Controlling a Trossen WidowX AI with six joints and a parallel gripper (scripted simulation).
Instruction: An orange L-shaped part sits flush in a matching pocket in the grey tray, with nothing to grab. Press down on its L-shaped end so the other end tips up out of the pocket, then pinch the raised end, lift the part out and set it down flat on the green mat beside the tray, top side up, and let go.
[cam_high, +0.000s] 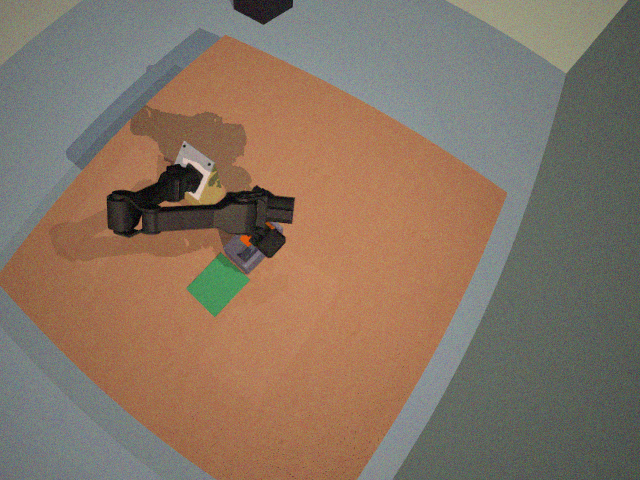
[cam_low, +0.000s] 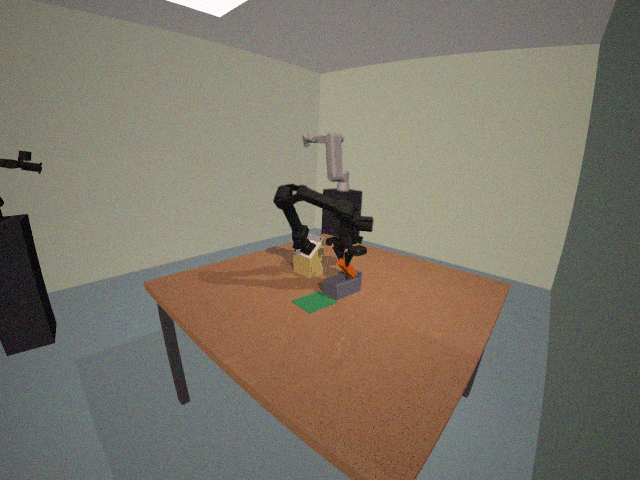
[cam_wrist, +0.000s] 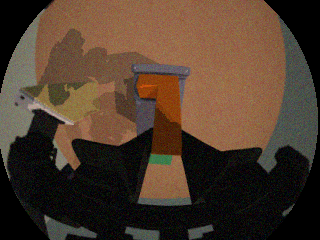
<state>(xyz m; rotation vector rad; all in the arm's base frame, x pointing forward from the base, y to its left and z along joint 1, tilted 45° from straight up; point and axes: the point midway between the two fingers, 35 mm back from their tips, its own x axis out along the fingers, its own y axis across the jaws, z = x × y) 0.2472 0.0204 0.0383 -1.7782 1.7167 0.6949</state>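
My gripper tip is now 20 mm past the green mat, 140 mm to the left of it and 150 mm above it. From my gripper tip the other things lie so: orange L-shaped part: 10 mm behind, 30 mm to the left, 30 mm below.
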